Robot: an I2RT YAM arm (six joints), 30 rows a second.
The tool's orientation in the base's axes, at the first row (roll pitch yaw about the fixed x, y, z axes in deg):
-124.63 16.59 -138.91
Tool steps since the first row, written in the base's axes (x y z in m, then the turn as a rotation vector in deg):
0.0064 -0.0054 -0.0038 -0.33 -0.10 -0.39
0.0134 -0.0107 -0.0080 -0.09 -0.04 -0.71
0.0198 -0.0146 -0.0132 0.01 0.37 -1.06
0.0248 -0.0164 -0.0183 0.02 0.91 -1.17
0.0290 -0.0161 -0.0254 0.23 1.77 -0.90
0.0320 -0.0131 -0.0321 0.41 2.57 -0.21
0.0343 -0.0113 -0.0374 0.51 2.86 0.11
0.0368 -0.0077 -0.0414 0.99 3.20 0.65
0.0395 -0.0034 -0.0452 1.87 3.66 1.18
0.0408 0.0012 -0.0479 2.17 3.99 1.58
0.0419 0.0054 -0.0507 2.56 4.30 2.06
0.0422 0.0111 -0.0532 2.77 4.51 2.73
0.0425 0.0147 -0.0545 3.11 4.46 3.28
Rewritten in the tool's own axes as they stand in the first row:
-0.0001 -0.0014 0.0091 0.41 0.31 0.04
-0.0007 -0.0026 0.0187 0.29 0.55 0.35
-0.0013 -0.0020 0.0278 0.06 1.05 0.39
-0.0024 0.0000 0.0348 -0.25 1.45 0.18
-0.0036 0.0050 0.0413 -1.02 1.70 -0.27
-0.0057 0.0114 0.0454 -1.85 1.58 -0.93
-0.0070 0.0162 0.0489 -2.20 1.48 -1.19
-0.0099 0.0209 0.0509 -2.92 1.16 -1.34
-0.0135 0.0259 0.0526 -3.99 0.83 -1.28
-0.0165 0.0305 0.0525 -4.53 0.65 -1.47
-0.0192 0.0349 0.0526 -5.15 0.38 -1.63
-0.0223 0.0401 0.0513 -5.62 -0.07 -1.97
-0.0244 0.0432 0.0503 -5.99 -0.60 -2.01

